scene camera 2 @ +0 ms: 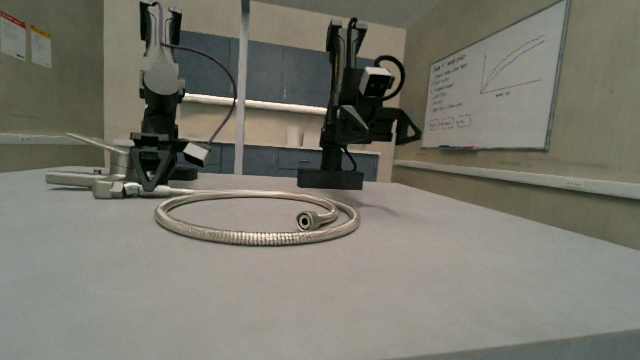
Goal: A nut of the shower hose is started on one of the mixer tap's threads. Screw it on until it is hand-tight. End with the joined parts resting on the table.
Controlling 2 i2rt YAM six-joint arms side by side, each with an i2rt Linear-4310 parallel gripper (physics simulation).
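Places are measured from the left arm's base along level axes (x ahead, y left, z up), in metres.
Pixels of known places: left gripper, between the fingertips: (395,134); right gripper, between the fingertips: (150,193); left arm's base, origin of its link: (330,173).
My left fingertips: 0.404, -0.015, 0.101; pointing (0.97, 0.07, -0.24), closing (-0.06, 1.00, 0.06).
Observation:
Ahead of a thing's pixels: the offset from my left fingertips to its middle, as dx, dy, dz. "spot": to the spot under its first point. Level surfaces: height alone.
The metal mixer tap {-0.223, -0.501, -0.090} (75,178) lies on the table at the left, its lever {spot: -0.204, -0.513, -0.049} (95,142) pointing up and left. The nut {-0.164, -0.392, -0.130} (161,190) of the shower hose lies in line with the tap's outlet, with a short shiny stretch between them. The hose (260,238) runs from it into a loop on the table; its free end nut {+0.035, -0.136, -0.131} (305,221) faces the camera. My right gripper (149,186) points down and is shut on the nut at the tap; its front finger hides part of the nut. My left gripper (382,131) is open and empty, high above the table on the right.
The black base {-0.404, +0.015, -0.123} (330,179) of the left arm stands at the back of the table {dz -0.145} (350,290), behind the hose loop. The right arm (160,75) rises behind the tap. The table's front edge crosses the lower right. A whiteboard (520,110) hangs on the right wall.

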